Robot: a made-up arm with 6 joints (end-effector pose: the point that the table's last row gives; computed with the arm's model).
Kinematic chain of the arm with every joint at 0, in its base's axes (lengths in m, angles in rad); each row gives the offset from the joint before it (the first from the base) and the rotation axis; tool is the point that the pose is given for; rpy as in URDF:
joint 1: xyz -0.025 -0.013 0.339 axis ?
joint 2: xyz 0 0.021 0.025 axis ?
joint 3: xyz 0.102 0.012 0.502 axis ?
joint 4: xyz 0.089 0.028 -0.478 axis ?
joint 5: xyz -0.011 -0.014 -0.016 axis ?
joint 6: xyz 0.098 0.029 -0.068 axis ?
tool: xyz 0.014 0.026 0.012 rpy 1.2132 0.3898 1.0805
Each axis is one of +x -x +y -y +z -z.
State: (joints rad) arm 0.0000 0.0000 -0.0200 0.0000 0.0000 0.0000
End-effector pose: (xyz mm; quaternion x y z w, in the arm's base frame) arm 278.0 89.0 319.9 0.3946 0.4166 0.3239 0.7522
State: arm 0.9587 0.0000 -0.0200 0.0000 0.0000 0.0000
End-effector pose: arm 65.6 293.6 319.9 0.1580 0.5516 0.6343 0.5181
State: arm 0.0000 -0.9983 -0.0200 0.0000 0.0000 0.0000
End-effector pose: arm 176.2 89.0 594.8 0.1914 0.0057 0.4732 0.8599
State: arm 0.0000 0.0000 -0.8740 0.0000 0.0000 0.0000
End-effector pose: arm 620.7 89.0 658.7 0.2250 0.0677 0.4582 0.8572
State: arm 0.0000 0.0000 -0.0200 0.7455 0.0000 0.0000
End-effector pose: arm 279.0 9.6 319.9 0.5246 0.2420 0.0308 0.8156
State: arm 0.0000 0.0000 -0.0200 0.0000 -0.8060 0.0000
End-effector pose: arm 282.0 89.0 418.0 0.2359 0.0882 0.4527 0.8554
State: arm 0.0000 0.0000 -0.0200 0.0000 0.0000 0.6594
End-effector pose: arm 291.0 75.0 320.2 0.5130 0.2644 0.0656 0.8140
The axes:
joint 1: +z
joint 2: +y
joint 3: +y
joint 4: -z
joint 5: +y
joint 6: -z

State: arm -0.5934 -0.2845 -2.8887 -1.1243 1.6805 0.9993
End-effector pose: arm -111.1 40.0 1487.5 -0.0058 -0.6276 -0.3400 0.7004
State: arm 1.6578 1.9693 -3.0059 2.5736 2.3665 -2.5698
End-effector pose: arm -221.9 919.9 -30.9 -0.4711 0.5395 -0.5218 0.4634
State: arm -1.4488 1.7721 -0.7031 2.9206 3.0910 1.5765
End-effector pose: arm 87.7 -190.0 -245.9 -0.4515 0.3705 -0.1419 0.7992
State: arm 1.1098 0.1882 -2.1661 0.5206 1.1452 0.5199
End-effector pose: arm 218.3 686.2 1174.0 0.5476 0.2523 0.6888 0.4025
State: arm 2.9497 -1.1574 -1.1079 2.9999 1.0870 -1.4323
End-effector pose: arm 13.1 -53.6 1125.7 -0.7259 -0.1943 -0.0087 0.6597
